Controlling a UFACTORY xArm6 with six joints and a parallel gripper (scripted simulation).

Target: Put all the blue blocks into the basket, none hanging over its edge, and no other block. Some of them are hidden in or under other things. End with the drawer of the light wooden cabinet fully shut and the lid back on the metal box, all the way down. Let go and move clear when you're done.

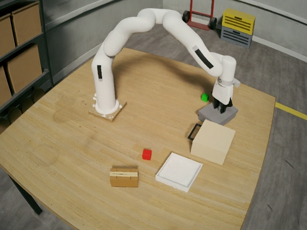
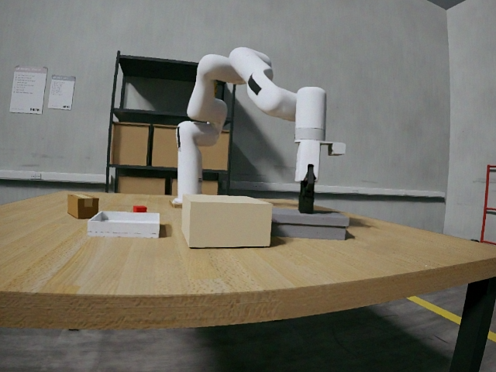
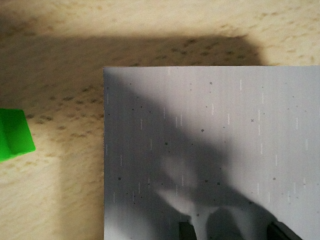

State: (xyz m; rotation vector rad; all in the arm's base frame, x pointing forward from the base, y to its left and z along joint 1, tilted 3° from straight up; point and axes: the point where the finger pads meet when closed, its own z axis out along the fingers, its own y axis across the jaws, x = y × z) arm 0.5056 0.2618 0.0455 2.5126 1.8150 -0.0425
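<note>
Now: hand 2 cm above the grey lid. Also, from my hand: metal box: 5 cm below; light wooden cabinet: 5 cm ahead, 21 cm to the right, 3 cm below; white basket: 42 cm to the right, 6 cm below.
</note>
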